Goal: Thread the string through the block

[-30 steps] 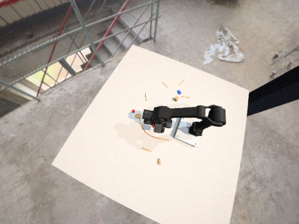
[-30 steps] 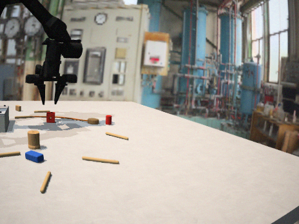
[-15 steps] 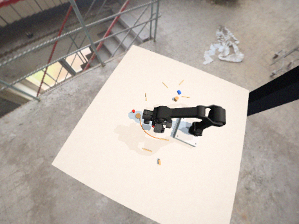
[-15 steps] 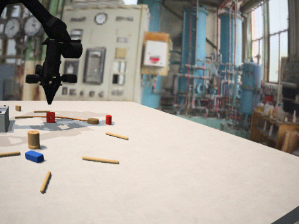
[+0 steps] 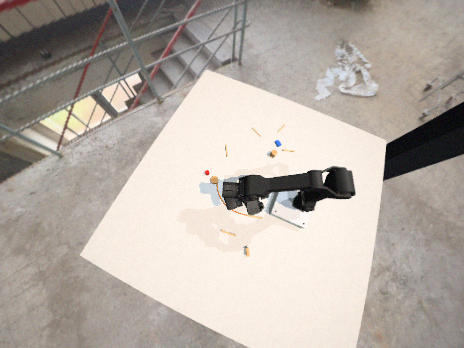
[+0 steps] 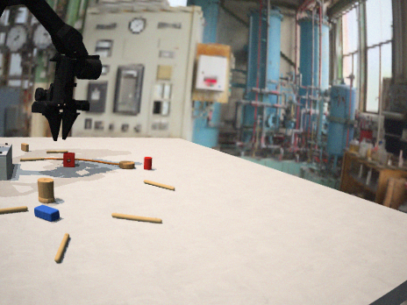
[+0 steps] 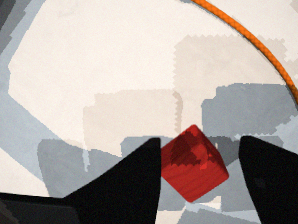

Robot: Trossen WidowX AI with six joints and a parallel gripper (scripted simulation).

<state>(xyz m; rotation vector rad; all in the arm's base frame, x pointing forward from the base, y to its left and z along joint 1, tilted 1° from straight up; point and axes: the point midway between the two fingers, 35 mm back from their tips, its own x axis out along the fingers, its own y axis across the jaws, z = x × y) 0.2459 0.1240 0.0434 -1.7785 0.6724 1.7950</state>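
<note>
Right now my gripper tip is 40 mm above the red block, 30 mm short of it and 20 mm to the left of it. From my gripper tip the other things lie so: round wooden button: 180 mm ahead, 50 mm below, 30 mm to the right; then wooden block: 190 mm to the left, 130 mm behind, 50 mm below; then stick: 70 mm behind, 60 mm below, 40 mm to the left.
</note>
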